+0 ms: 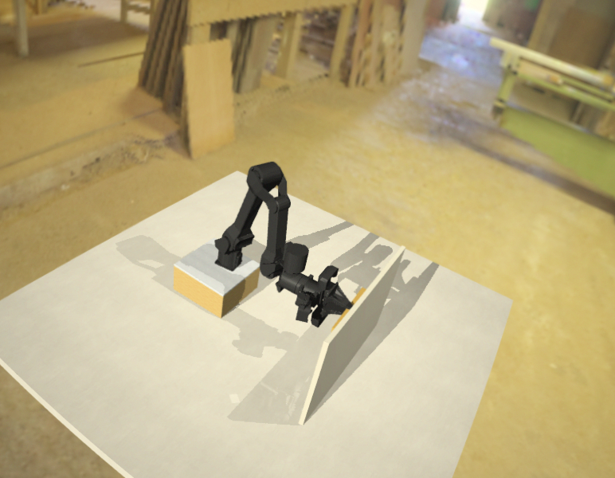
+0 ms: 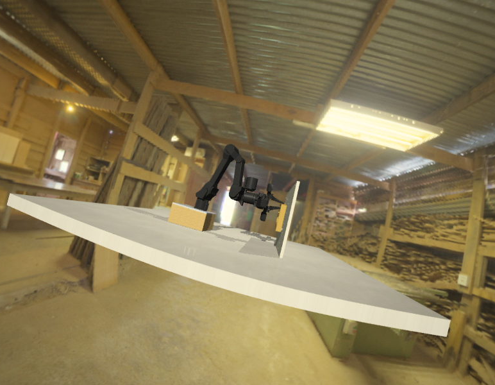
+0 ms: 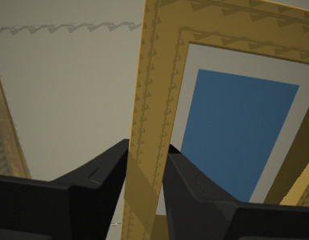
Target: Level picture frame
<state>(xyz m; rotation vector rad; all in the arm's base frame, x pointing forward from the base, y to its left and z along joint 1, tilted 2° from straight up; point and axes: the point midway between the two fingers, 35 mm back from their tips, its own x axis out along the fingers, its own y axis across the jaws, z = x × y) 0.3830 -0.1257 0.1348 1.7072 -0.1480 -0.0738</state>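
Now: gripper tip 50 mm above the picture frame, 10 mm to the right of it and 10 mm short of it. The rest, counted from my gripper tip: wall panel: 60 mm below, 20 mm ahead, 10 mm to the left.
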